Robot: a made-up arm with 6 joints. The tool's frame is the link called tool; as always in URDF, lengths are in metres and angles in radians.
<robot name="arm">
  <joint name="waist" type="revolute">
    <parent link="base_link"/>
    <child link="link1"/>
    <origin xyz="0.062 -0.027 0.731"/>
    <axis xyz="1 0 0"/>
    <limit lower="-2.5" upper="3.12"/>
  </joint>
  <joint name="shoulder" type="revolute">
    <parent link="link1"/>
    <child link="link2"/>
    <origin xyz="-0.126 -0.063 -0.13"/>
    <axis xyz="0 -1 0"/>
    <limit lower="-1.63" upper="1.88"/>
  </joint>
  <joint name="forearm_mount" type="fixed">
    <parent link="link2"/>
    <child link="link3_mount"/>
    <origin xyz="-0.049 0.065 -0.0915"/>
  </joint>
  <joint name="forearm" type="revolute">
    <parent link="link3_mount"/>
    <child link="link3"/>
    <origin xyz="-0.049 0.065 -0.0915"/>
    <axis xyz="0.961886 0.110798 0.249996"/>
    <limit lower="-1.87" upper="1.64"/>
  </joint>
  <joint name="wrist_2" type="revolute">
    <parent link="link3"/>
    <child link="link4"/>
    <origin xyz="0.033 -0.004 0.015"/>
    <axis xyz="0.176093 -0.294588 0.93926"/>
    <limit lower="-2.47" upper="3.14"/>
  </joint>
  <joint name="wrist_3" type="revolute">
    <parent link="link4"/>
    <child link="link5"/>
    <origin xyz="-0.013 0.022 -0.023"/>
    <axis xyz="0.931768 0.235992 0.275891"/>
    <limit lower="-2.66" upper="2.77"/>
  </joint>
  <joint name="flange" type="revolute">
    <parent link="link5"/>
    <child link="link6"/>
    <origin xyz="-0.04 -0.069 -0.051"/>
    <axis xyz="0 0 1"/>
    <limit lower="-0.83" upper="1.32"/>
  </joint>
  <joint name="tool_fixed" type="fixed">
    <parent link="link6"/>
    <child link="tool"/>
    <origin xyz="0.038 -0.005 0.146" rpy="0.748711 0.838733 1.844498"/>
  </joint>
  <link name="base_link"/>
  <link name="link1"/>
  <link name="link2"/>
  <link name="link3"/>
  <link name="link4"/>
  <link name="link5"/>
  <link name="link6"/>
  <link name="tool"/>
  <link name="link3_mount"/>
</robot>
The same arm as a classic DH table. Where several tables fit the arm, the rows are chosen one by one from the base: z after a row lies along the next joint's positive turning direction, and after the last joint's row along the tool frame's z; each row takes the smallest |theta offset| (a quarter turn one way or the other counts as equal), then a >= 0, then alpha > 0; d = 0 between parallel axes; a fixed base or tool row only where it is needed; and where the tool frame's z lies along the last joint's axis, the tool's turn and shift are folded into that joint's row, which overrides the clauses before.
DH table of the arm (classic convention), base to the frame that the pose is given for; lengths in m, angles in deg. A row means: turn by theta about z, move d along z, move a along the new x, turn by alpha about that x. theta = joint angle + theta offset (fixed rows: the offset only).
base (fixed): theta offset -90.00; d 0.7310; a 0.0270; alpha -90.00
waist: theta offset 90.00; d -0.0640; a 0.1300; alpha 90.00
shoulder: theta offset 14.57; d -0.0827; a 0.1525; alpha -96.36
forearm: theta offset -68.66; d -0.1102; a 0.0051; alpha 68.19
wrist_2: theta offset 8.00; d -0.0200; a -0.0159; alpha -69.29
wrist_3: theta offset -20.58; d -0.0609; a 0.0571; alpha 73.98
flange: theta offset 40.15; d 0.1008; a 0.0338; alpha -60.68
tool (fixed): theta offset 121.45; d 0.0207; a 0.0000; alpha 0.00
Joint limits (deg, base to tool): -143.24..178.76 -93.39..107.72 -107.14..93.97 -141.52..179.91 -152.41..158.71 -47.56..75.63

